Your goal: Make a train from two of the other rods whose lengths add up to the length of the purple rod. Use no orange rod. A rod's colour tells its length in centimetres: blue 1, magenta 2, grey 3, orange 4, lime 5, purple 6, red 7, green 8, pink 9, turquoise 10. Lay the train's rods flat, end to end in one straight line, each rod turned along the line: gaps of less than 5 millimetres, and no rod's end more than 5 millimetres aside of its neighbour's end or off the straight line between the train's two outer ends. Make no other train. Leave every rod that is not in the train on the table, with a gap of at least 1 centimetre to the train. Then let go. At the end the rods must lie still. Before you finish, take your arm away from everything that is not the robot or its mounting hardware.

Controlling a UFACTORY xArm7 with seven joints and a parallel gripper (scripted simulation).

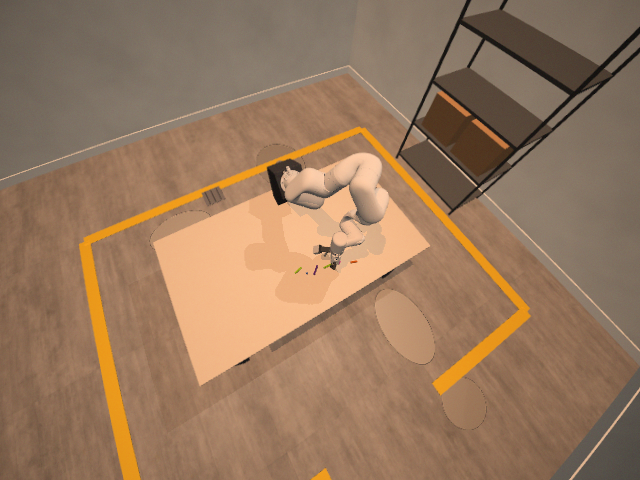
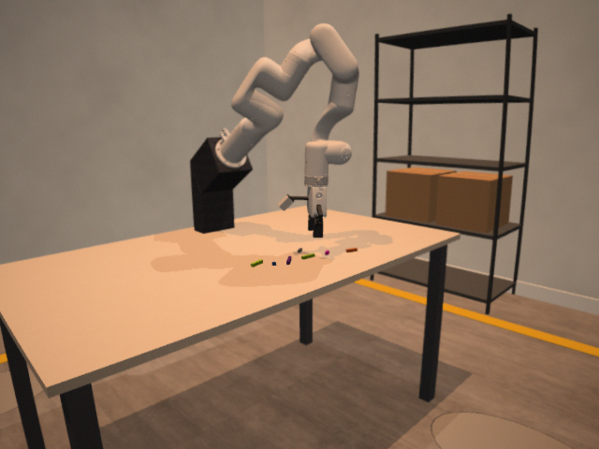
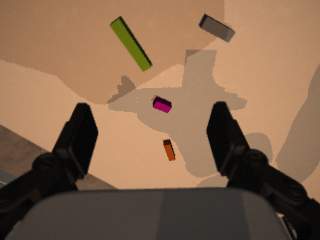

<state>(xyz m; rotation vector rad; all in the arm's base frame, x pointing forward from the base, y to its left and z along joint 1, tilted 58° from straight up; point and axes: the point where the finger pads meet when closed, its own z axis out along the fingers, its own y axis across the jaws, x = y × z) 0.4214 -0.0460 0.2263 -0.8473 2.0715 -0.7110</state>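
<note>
Right now my hand is 14 cm to the left of the small blue rod, 8 cm past it and 8 cm above it. Round my hand: purple rod (9 cm to the right, 8 cm below, 5 cm behind); grey rod (8 cm below, 7 cm behind, 2 cm to the left); magenta rod (8 cm below, 3 cm to the left, 3 cm ahead).
</note>
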